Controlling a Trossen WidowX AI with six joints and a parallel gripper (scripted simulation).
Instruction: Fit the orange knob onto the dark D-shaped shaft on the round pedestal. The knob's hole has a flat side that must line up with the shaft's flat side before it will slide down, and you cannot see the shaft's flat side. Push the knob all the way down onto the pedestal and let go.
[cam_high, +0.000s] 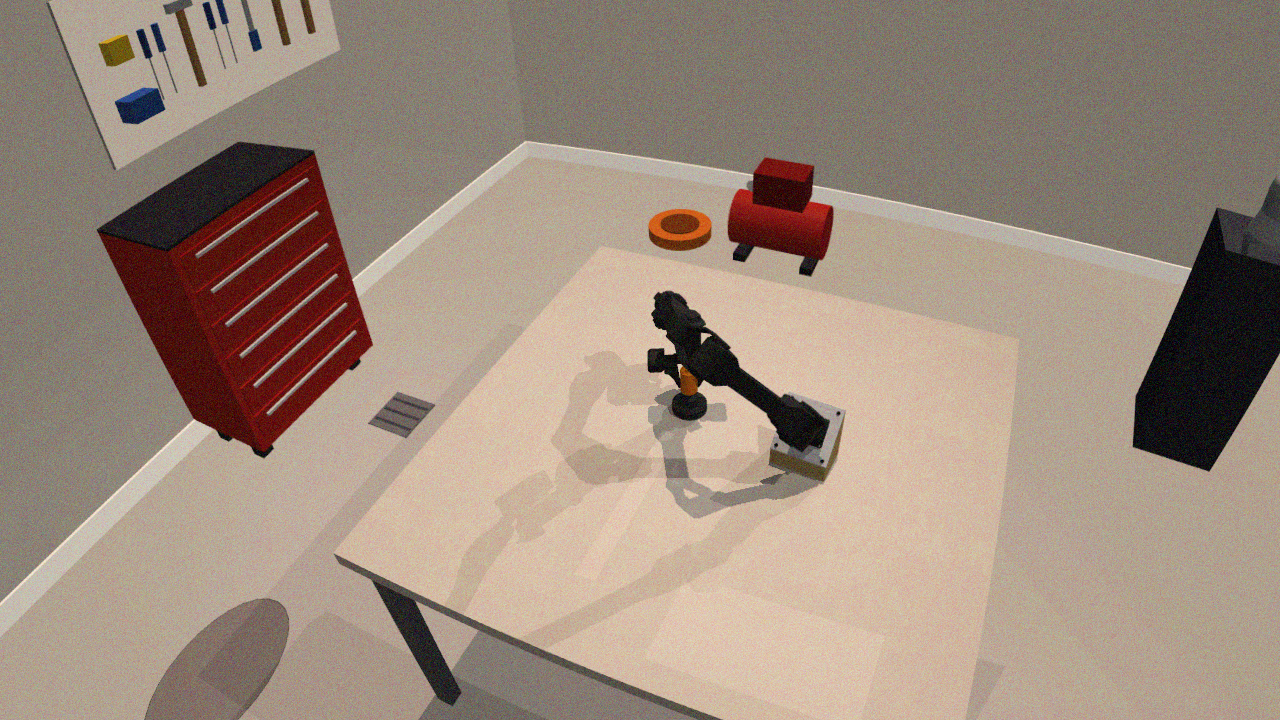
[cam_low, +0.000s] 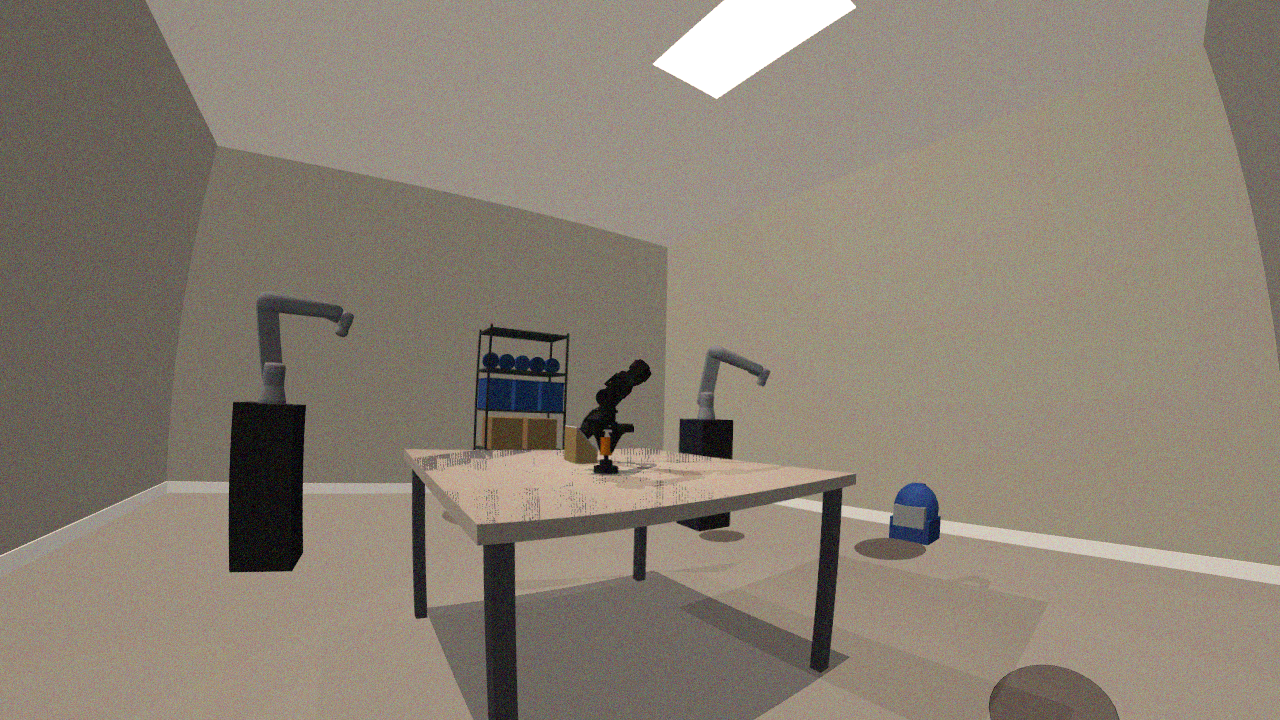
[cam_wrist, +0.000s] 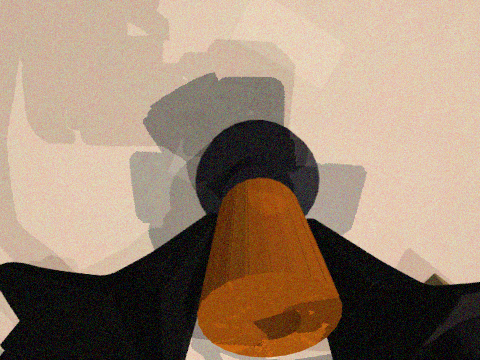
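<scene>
The orange knob is 2 cm above my gripper tip. Round my gripper tip: round pedestal: 4 cm below.
</scene>
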